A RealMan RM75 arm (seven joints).
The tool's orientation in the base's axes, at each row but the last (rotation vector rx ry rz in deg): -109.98, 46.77, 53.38; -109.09, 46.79, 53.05; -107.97, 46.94, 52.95; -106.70, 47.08, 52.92
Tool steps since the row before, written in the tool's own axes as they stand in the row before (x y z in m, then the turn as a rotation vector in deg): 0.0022, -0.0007, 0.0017, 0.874, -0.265, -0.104; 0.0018, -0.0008, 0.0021, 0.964, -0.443, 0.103; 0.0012, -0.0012, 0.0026, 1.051, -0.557, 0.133; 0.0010, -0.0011, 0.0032, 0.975, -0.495, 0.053
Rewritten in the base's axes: 0.0012, 0.0014, -0.0022, 0.693, -0.138, -0.588; 0.0010, 0.0019, -0.0020, 0.824, 0.105, -0.668; 0.0009, 0.0026, -0.0014, 0.953, 0.163, -0.706; 0.0006, 0.0032, -0.0015, 0.885, 0.079, -0.640
